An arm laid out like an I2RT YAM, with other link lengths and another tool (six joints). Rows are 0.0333 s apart.
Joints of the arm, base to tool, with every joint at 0 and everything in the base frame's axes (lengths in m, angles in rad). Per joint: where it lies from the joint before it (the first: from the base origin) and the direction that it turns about. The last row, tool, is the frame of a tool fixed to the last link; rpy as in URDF.
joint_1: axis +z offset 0 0 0.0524
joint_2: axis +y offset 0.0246 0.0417 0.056
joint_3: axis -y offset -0.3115 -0.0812 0
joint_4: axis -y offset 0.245 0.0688 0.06
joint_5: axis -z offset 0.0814 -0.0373 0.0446
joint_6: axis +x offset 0.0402 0 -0.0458
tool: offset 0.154 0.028 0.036 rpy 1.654 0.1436 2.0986
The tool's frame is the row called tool.
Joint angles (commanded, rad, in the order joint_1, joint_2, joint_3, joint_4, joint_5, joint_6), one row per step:
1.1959, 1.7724, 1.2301, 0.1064, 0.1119, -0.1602
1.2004, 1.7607, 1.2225, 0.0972, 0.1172, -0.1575
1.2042, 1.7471, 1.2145, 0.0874, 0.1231, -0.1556
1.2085, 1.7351, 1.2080, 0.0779, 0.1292, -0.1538
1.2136, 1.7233, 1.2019, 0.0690, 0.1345, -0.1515
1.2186, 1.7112, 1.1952, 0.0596, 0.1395, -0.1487
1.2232, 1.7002, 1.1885, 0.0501, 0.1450, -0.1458
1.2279, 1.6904, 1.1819, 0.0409, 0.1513, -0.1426
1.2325, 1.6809, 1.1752, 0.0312, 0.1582, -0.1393
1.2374, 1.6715, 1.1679, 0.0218, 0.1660, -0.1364
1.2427, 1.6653, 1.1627, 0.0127, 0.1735, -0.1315
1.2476, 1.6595, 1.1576, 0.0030, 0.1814, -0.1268
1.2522, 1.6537, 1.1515, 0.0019, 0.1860, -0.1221
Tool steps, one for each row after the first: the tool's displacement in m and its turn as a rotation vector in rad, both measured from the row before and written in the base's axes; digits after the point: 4 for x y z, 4 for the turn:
-0.0028, -0.0029, 0.0004, -0.0044, 0.0019, -0.0014
-0.0024, -0.0034, 0.0010, -0.0040, 0.0007, -0.0023
-0.0025, -0.0029, 0.0009, -0.0039, 0.0004, -0.0020
-0.0029, -0.0026, 0.0012, -0.0028, 0.0008, -0.0007
-0.0030, -0.0028, 0.0009, -0.0033, 0.0015, -0.0007
-0.0026, -0.0028, 0.0002, -0.0045, 0.0018, -0.0016
-0.0024, -0.0027, -0.0003, -0.0052, 0.0019, -0.0024
-0.0022, -0.0028, -0.0007, -0.0061, 0.0019, -0.0030
-0.0022, -0.0029, -0.0010, -0.0068, 0.0013, -0.0033
-0.0021, -0.0020, -0.0015, -0.0066, 0.0031, -0.0036
-0.0018, -0.0021, -0.0018, -0.0076, 0.0029, -0.0042
-0.0020, -0.0013, -0.0001, 0.0001, 0.0019, -0.0017

